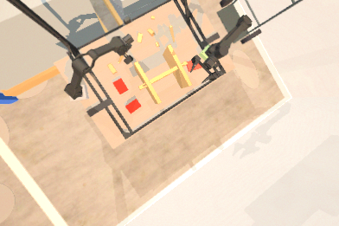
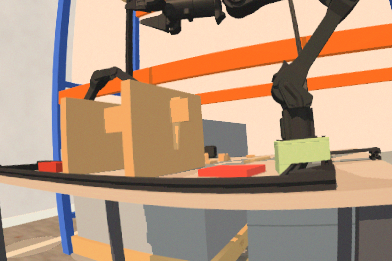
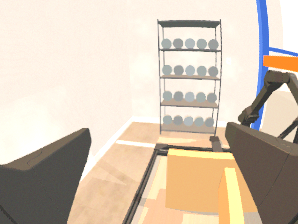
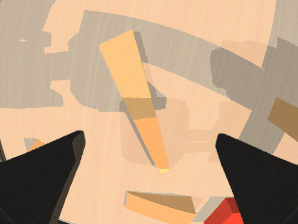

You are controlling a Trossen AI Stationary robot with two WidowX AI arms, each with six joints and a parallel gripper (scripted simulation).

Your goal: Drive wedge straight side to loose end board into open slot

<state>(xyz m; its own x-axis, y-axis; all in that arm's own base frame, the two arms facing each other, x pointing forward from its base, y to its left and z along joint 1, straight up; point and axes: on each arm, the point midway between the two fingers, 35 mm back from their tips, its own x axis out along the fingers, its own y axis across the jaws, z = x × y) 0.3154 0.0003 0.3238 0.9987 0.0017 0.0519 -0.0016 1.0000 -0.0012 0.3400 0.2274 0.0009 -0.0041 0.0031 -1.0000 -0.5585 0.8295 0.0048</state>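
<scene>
My right hand is 80 mm short of the wedge, 100 mm to the left of it and 60 mm above it.
</scene>
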